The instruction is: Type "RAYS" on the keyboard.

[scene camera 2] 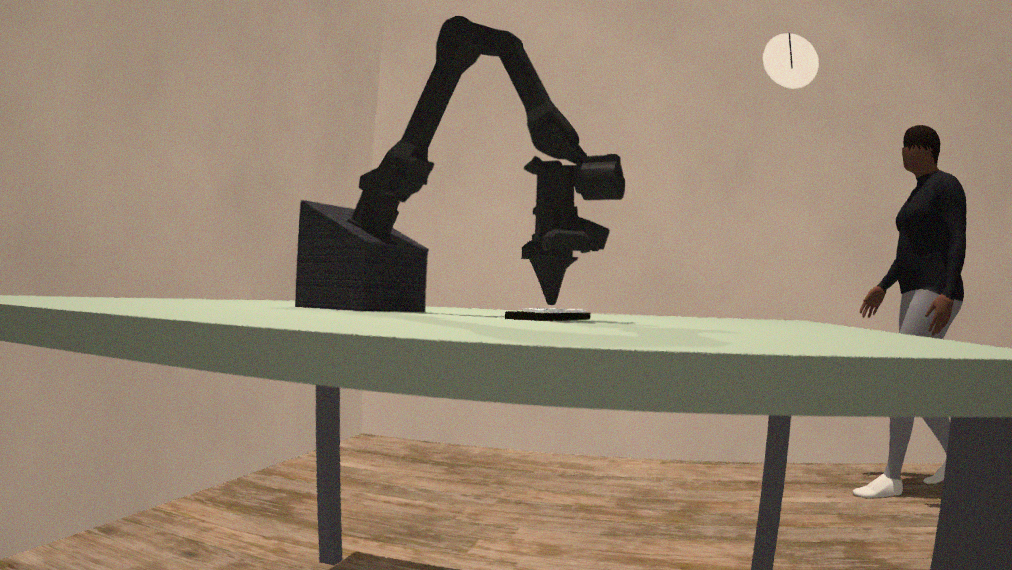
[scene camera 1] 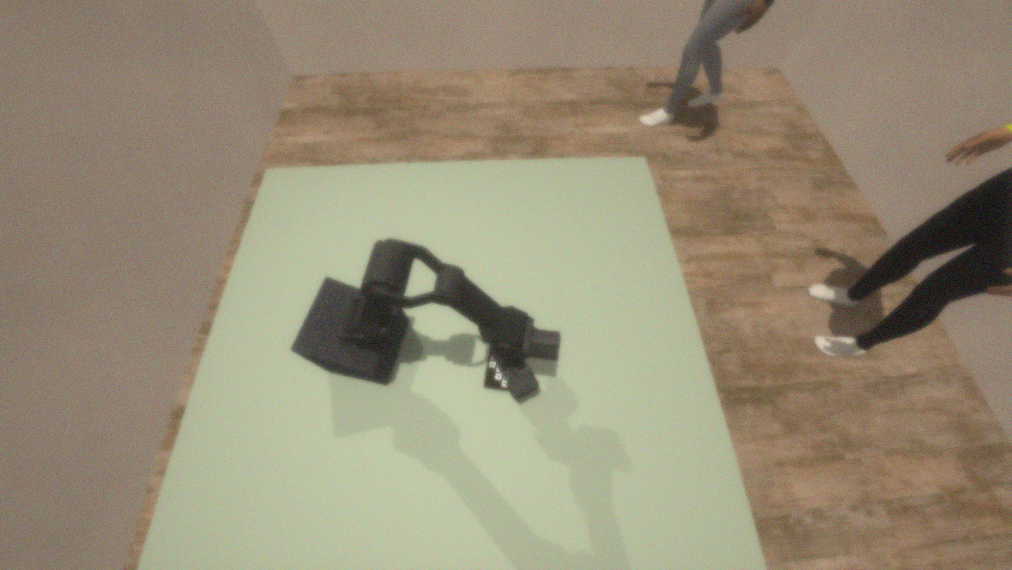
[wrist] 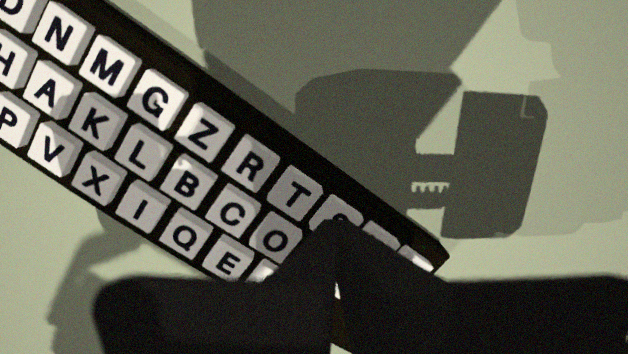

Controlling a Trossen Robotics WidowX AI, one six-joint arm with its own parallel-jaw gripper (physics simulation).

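Pixels of known places: gripper, fingertip midpoint: (scene camera 2: 551,304) (scene camera 1: 507,366) (wrist: 334,232); arm's base, origin of the base link: (scene camera 2: 368,227) (scene camera 1: 354,329).
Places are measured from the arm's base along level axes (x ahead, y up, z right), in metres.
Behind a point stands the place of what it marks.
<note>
The black keyboard (scene camera 1: 497,375) @(x 0.289, y -0.126, z 0.143 m) (scene camera 2: 547,315) @(x 0.311, y -0.134, z 0.183 m) (wrist: 285,142) @(x 0.340, y -0.131, z 0.107 m) with pale letter keys lies flat on the table and runs diagonally in the wrist view. My gripper (scene camera 2: 551,302) @(x 0.316, y -0.119, z 0.130 m) (wrist: 334,232) @(x 0.316, y -0.119, z 0.130 m) is shut and empty, pointing down a little above the keyboard, with a small gap under its tip in scene camera 2. In the wrist view, the R key (wrist: 251,164) @(x 0.331, y -0.126, z 0.097 m) and the A key (wrist: 52,90) @(x 0.340, y -0.126, z 0.027 m) are to the left of the tip. The S key (wrist: 334,207) @(x 0.322, y -0.126, z 0.129 m) is partly covered by the fingertips. No Y key can be read. In scene camera 1 the arm hides the fingertips and part of the keyboard.
The arm's dark base block (scene camera 1: 339,329) @(x -0.001, y 0.085, z 0.031 m) (scene camera 2: 357,276) @(x 0.010, y -0.087, z 0.095 m) stands on the pale green table (scene camera 1: 439,198) @(x 0.240, y -0.142, z -0.450 m) (scene camera 2: 637,382) @(x 0.368, y -0.163, z 0.736 m), left of the keyboard. One person (scene camera 1: 697,56) (scene camera 2: 931,233) is beyond the table, and another person (scene camera 1: 948,269) is to its right in scene camera 1. Arm shadows cross the tabletop.
</note>
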